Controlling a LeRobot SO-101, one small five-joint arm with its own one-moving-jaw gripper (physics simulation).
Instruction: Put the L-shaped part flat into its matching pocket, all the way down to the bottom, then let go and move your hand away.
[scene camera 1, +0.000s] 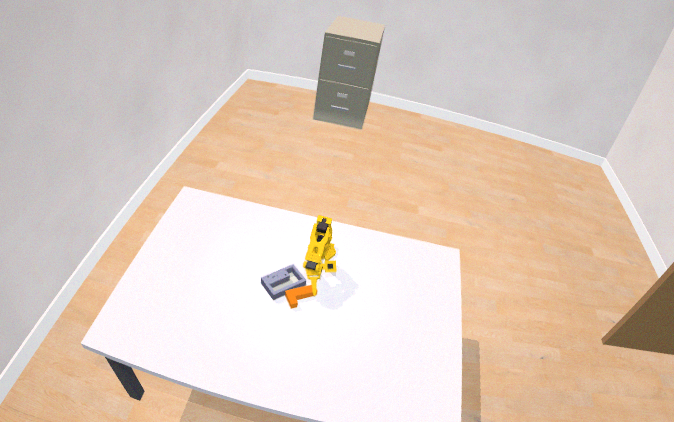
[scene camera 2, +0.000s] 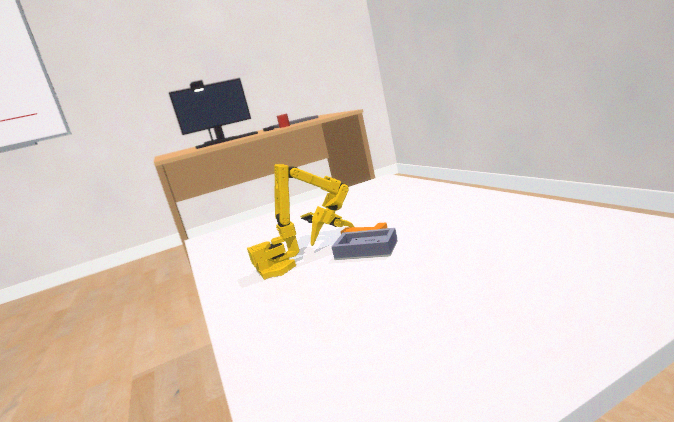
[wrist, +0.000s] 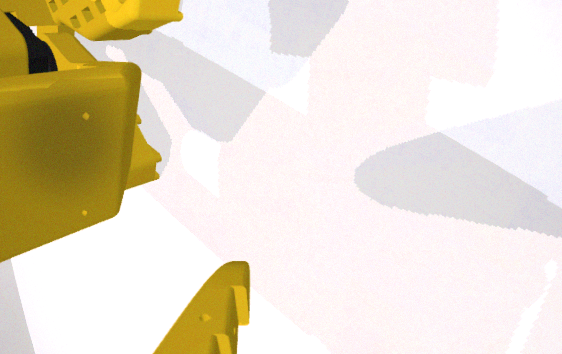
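Where they show: hand at its tool point: (scene camera 2: 313, 244) (wrist: 249, 284); arm's base at its link origin: (scene camera 2: 283, 265) (wrist: 127, 66).
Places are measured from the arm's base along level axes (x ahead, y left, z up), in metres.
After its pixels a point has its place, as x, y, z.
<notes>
The orange L-shaped part (scene camera 1: 301, 292) @(0.226, -0.026, 0.030) (scene camera 2: 381, 227) @(0.259, -0.067, 0.029) lies outside the grey pocket block (scene camera 1: 267, 290) @(0.246, -0.145, 0.018) (scene camera 2: 364, 251) @(0.165, -0.141, 0.017), along its near right side in scene camera 1 and behind it in scene camera 2. Whether they touch is unclear. The block's pocket shows a pale floor. My gripper (scene camera 1: 314, 285) (scene camera 2: 333, 234) is wide open and empty. One jaw points down towards the table and the other reaches out to the end of the part's long leg; I cannot tell if it touches. In the wrist view one notched jaw (wrist: 215, 312) @(0.091, -0.002, 0.041) shows; part and block do not show there.
The white table (scene camera 1: 225, 340) @(0.480, -0.224, 0.000) (scene camera 2: 450, 325) @(0.131, -0.483, 0.000) carries the arm, whose yellow base (scene camera 2: 272, 260) @(-0.024, -0.012, 0.028) stands near one edge. Arm shadows fall on the tabletop in the wrist view. A filing cabinet (scene camera 1: 345, 75) and a desk (scene camera 2: 250, 160) with a monitor (scene camera 2: 210, 106) stand away from the table.
</notes>
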